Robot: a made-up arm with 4 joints.
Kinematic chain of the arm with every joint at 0, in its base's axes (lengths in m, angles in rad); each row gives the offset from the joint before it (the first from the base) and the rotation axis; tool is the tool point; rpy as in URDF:
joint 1: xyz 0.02 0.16 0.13 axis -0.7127 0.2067 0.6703
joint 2: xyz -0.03 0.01 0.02 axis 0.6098 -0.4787 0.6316
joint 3: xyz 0.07 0.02 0 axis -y
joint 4: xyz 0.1 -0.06 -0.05 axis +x
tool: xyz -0.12 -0.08 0 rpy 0.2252 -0.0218 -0.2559
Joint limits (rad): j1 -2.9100..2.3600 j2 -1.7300..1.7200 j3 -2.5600..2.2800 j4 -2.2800..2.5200
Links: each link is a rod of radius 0.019 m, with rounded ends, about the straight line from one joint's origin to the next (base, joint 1, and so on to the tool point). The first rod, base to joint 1, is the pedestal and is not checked.
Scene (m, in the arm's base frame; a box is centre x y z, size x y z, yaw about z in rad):
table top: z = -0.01
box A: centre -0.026 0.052 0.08 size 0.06 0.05 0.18 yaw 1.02
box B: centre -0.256 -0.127 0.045 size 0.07 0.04 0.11 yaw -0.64
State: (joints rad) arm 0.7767 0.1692 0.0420 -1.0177
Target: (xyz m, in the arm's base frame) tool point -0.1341 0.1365 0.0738
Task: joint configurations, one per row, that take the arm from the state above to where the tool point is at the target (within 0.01 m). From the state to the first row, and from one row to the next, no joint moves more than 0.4 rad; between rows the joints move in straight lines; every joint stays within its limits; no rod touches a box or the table.
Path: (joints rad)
1: 0.8821 0.3902 0.3366 -0.6269
2: 0.9876 0.6113 0.6311 -0.2361
3: 1.0930 0.8323 0.9257 0.1548
4: 1.1984 1.0534 1.2203 0.5456
5: 1.3039 1.2744 1.5149 0.9364
6: 1.4093 1.4954 1.8094 1.3272
7: 1.5147 1.7165 2.1040 1.7181
8: 1.6469 1.7172 1.7493 1.7652
9: 1.7791 1.7179 1.3947 1.8124
10: 1.9113 1.7186 1.0400 1.8595
11: 2.0435 1.7193 0.6853 1.9067
12: 2.1757 1.7200 0.3306 1.9539

